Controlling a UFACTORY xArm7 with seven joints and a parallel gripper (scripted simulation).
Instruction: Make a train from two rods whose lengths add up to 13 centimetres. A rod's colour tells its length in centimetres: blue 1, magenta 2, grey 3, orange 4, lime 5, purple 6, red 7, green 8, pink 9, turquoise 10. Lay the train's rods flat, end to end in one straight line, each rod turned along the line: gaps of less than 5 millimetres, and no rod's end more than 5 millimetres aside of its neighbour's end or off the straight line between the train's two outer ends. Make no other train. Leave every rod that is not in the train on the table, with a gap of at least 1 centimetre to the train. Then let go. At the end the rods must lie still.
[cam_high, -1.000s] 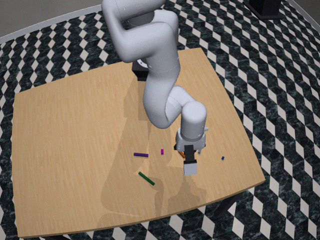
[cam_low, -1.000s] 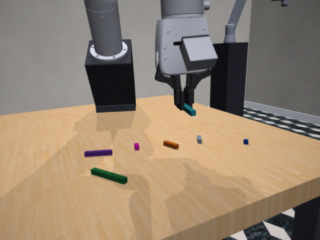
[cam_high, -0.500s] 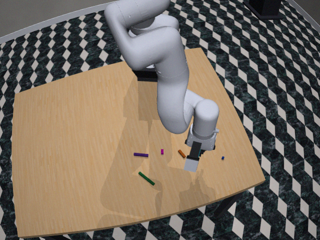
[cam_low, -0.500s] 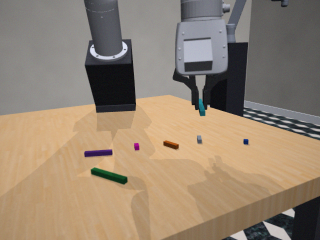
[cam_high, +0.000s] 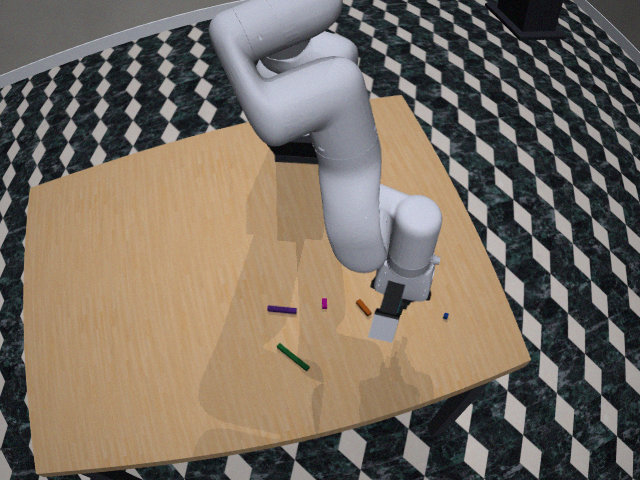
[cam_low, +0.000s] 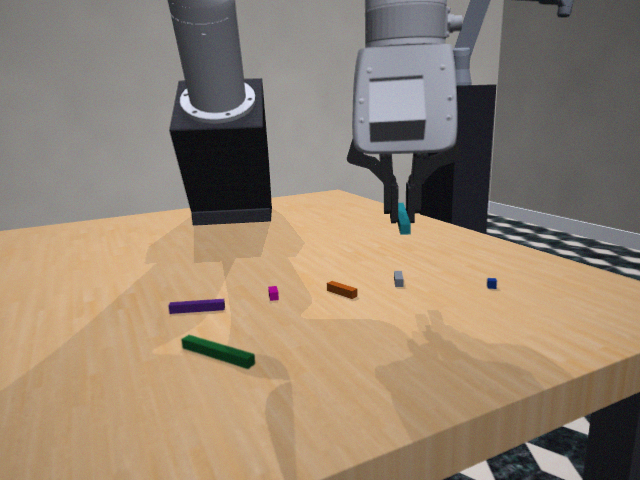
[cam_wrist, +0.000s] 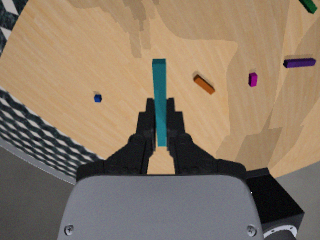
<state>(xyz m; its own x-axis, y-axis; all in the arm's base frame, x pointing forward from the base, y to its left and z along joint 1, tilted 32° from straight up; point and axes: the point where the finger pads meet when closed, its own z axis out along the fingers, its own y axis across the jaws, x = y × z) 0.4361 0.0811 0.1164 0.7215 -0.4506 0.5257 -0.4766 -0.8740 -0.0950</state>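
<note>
My gripper is now 6 cm past the grey rod, 4 cm to the right of it and 11 cm above it. From my hand the other things lie so: blue rod 2 cm ahead, 12 cm to the left, 11 cm below; turquoise rod 2 cm below; orange rod 6 cm behind, 4 cm to the right, 11 cm below.
</note>
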